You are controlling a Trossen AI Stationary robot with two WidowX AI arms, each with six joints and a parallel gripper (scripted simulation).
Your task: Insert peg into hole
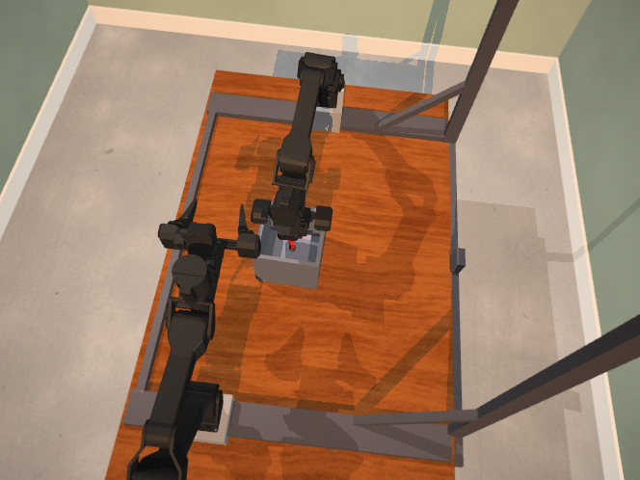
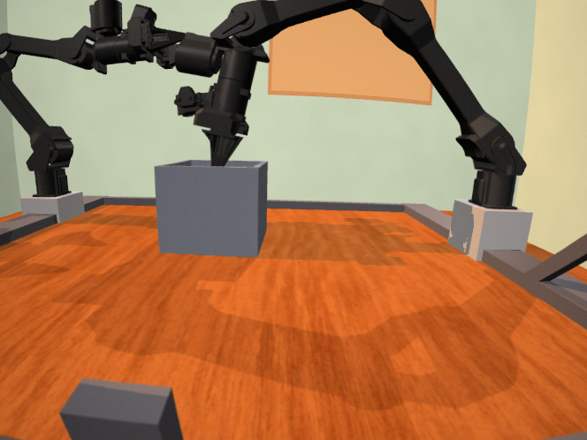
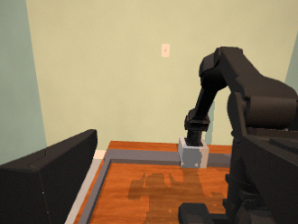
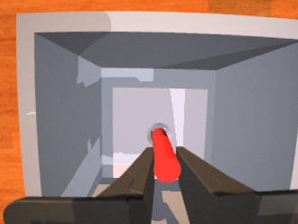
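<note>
My right gripper is now 6 cm above the red peg. Also, from my right hand: pale plate (11 cm below).
</note>
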